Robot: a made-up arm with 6 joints.
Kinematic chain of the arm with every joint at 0, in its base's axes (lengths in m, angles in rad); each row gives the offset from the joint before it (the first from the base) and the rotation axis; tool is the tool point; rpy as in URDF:
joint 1: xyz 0.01 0 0.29 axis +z
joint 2: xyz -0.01 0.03 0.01 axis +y
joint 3: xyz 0 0.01 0.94 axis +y
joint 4: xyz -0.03 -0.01 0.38 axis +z
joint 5: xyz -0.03 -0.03 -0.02 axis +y
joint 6: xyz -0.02 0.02 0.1 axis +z
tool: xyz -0.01 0.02 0.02 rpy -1.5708 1.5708 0
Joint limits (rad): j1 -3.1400..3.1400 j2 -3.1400..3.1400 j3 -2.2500..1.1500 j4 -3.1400..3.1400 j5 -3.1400..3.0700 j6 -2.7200..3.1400
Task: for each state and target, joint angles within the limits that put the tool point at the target. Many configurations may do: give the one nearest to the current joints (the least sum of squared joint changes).
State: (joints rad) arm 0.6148 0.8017 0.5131 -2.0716 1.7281 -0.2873
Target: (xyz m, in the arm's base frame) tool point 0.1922 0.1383 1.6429
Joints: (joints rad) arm 0.8240 0.1523 0.2250 -2.1974 1.2845 -0.1922
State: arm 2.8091 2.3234 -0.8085 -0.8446 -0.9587 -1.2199
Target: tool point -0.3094 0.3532 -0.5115
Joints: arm 2.0785 3.0778 -1.4562 -0.5394 -1.1312 -1.2311
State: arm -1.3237 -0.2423 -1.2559 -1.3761 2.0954 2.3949
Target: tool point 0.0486 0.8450 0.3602
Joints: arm -1.6874 -1.1314 -1.8767 -1.5769 1.9966 2.3941
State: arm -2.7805 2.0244 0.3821 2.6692 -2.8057 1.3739
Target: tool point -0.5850 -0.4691 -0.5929
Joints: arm -2.5356 2.3958 0.2977 2.6850 -3.0917 1.3704
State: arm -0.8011 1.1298 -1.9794 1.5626 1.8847 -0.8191
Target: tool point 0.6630 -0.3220 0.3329
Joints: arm -0.6164 1.8379 -2.2500 1.6793 1.9359 -0.8165
